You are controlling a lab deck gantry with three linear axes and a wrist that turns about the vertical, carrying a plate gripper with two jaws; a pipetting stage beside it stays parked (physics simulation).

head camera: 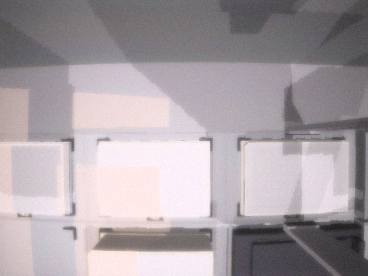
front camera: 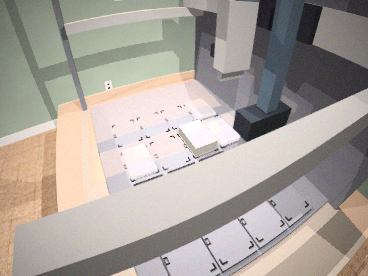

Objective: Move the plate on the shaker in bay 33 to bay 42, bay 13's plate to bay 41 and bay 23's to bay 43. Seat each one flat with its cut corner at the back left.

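Frame: origin at the robot's base, x right, y ahead, z up, level; millimetres.
Seen in the pictures: gripper, fingertip midpoint: (head camera: 299, 178); robot's base, origin of the base link: (front camera: 112, 126).
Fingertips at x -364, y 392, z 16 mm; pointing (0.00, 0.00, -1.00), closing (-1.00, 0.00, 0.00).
Observation:
Offsets run from my fingertips to a thing's middle. "spot": to the spot under its first point.
My gripper's dark body (front camera: 262, 121) hangs at the foot of a blue-grey column in the front view. Its jaws cannot be made out, and no held plate shows. In the head view three pale plates {dx +0, dy -328, dz -8 mm} (head camera: 30, 175) {dx +0, dy -164, dz -8 mm} (head camera: 154, 177) {dx +0, dy +0, dz -8 mm} (head camera: 295, 177) lie flat in a row between black corner brackets. The right one seems to have a cut corner at upper left. A taller cream block {dx +107, dy -164, dz +5 mm} (head camera: 150, 262) (front camera: 198, 137) stands below the middle plate. The front view also shows low white plates {dx +321, dy -164, dz -8 mm} (front camera: 140, 161) (front camera: 223, 131) (front camera: 201, 109). Bay numbers and the shaker cannot be told.
A wide grey beam (front camera: 190, 187) crosses the front view and hides part of the deck. A pale pipetting column (front camera: 235, 37) hangs left of the blue-grey column. Bracketed bays {spot: dx +220, dy +190, dz -1 mm} (front camera: 227, 242) lie in front of the beam. A dark shape {dx +106, dy +4, dz +0 mm} (head camera: 260, 255) fills the head view's lower right.

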